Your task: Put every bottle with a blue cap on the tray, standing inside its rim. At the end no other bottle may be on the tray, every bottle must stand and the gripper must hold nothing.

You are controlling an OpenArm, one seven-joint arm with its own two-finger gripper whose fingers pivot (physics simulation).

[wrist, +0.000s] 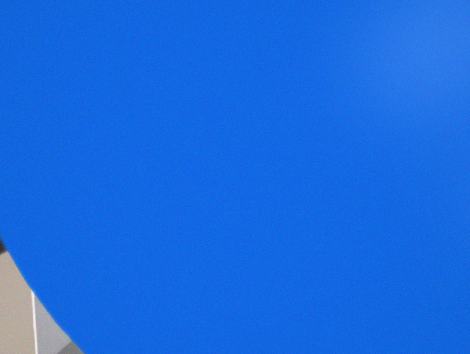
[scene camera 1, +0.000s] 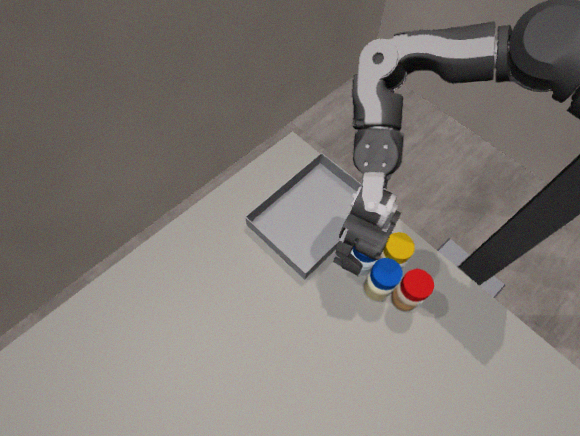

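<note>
A blue-capped bottle (scene camera 1: 364, 255) stands beside the tray, partly hidden under my gripper (scene camera 1: 362, 261); its cap (wrist: 240, 165) fills most of the wrist view. The gripper is open, with its fingers around this bottle's upper part; one finger shows on the tray side, the other is hidden. A second blue-capped bottle (scene camera 1: 385, 274) stands close by. The grey tray (scene camera 1: 276, 248) (wrist: 46, 325) lies to the left in the scene view, with no bottle visible on it. Its right corner is hidden by the arm.
A yellow-capped bottle (scene camera 1: 399, 247) stands right behind the gripped-around bottle, near the table's edge. A red-capped bottle (scene camera 1: 417, 285) stands next to the second blue-capped one. The bottles stand close together on the table (scene camera 1: 200, 325).
</note>
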